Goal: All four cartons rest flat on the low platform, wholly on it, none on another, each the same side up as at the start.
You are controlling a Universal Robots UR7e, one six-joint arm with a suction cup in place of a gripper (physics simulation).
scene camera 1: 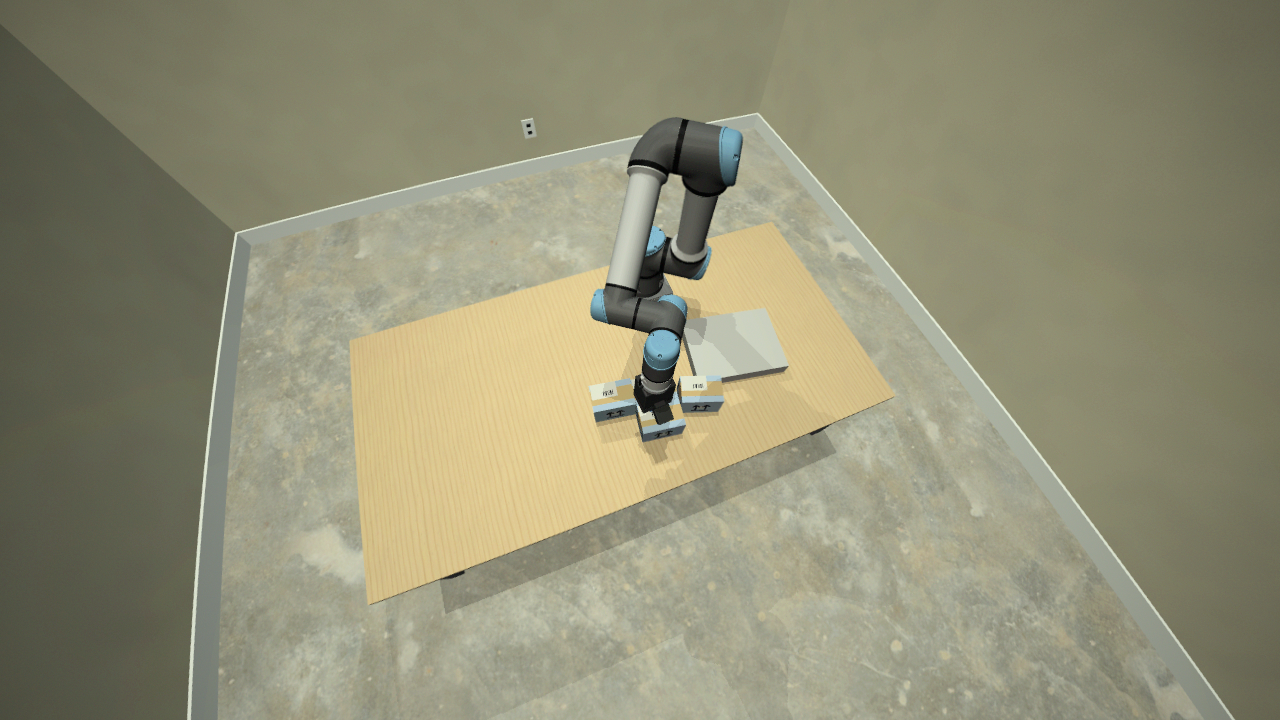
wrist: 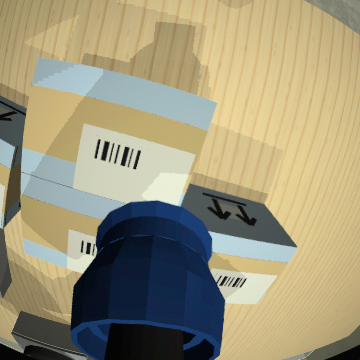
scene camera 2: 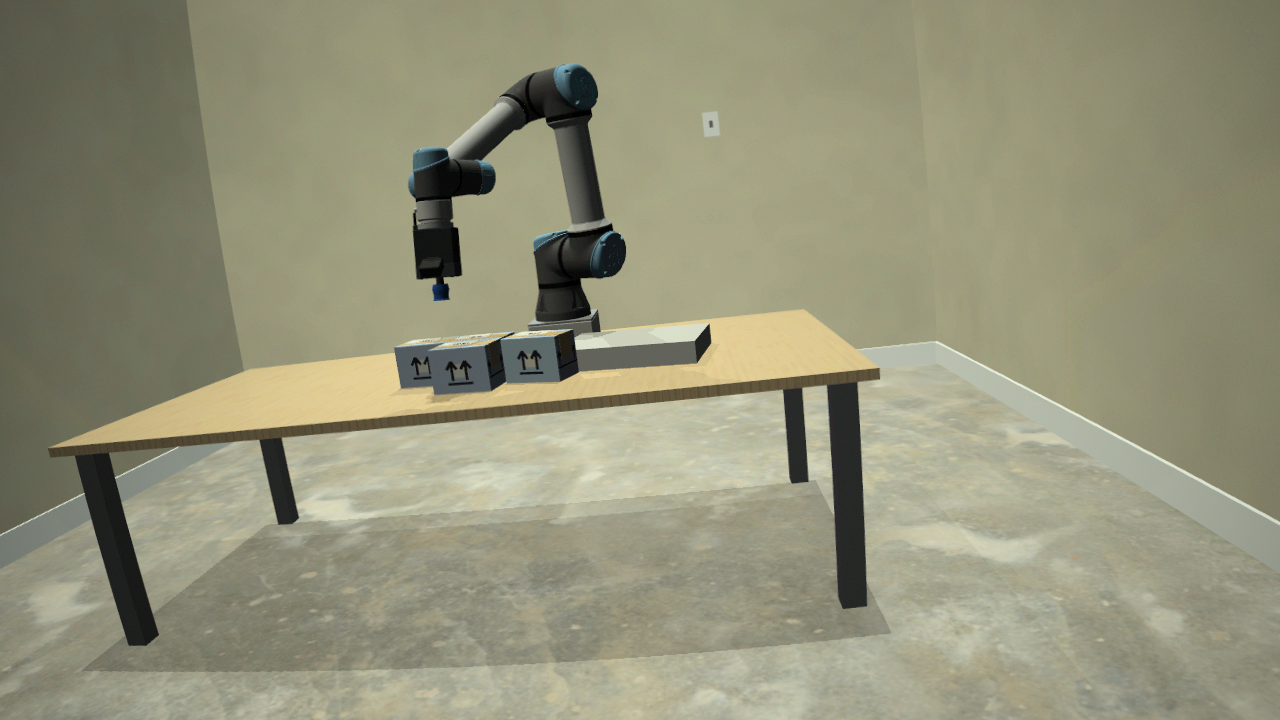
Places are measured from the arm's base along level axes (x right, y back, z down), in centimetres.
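Pixels of known places: hand, tool point: [wrist: 152, 251] [scene camera 2: 441, 299]; arm's base, link origin: [scene camera 1: 642, 280] [scene camera 2: 563, 316].
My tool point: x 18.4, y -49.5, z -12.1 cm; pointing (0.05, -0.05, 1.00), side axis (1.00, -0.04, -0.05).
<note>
For each thing: its top centre in the pictures, then the offset to it from my tool point. Level surfaces: height alone.
- front carton, top centre: [wrist: 104, 136] [scene camera 2: 463, 344] [scene camera 1: 661, 415] dx -3.6, dy -0.9, dz +9.8 cm
- fourth carton, top centre: [wrist: 86, 239] [scene camera 2: 479, 337] dx -5.0, dy +7.9, dz +9.8 cm
- left carton, top centre: [wrist: 225, 273] [scene camera 2: 428, 341] [scene camera 1: 612, 394] dx +7.8, dy +10.7, dz +9.8 cm
- right carton, top centre: [scene camera 2: 536, 334] [scene camera 1: 701, 388] dx -18.9, dy +2.4, dz +9.8 cm
- low grey platform, top centre: [scene camera 2: 633, 336] [scene camera 1: 733, 342] dx -38.6, dy +15.2, dz +14.6 cm
- wooden table, surface height: dz +19.4 cm
My suction gripper [scene camera 2: 440, 299] [wrist: 154, 250] is off and empty, its blue cup hanging above the cartons. The front carton [scene camera 1: 662, 430] [scene camera 2: 461, 368] [wrist: 135, 170] stands on the table, label up. A fourth carton [wrist: 47, 212] stands against its back side; the arm hides most of it in scene camera 1. The left carton [scene camera 1: 613, 402] [scene camera 2: 411, 368] [wrist: 240, 215] and the right carton [scene camera 1: 701, 394] [scene camera 2: 538, 356] [wrist: 12, 130] also stand on the table, label up. The low grey platform [scene camera 1: 738, 344] [scene camera 2: 635, 352] lies to the right, with no carton on it.
The wooden table [scene camera 1: 465, 429] [scene camera 2: 295, 402] bears the cartons, the platform and the arm's base [scene camera 2: 563, 302]. The right carton stands close to the platform's front edge. The base stands behind the cartons, near the platform's back left side.
</note>
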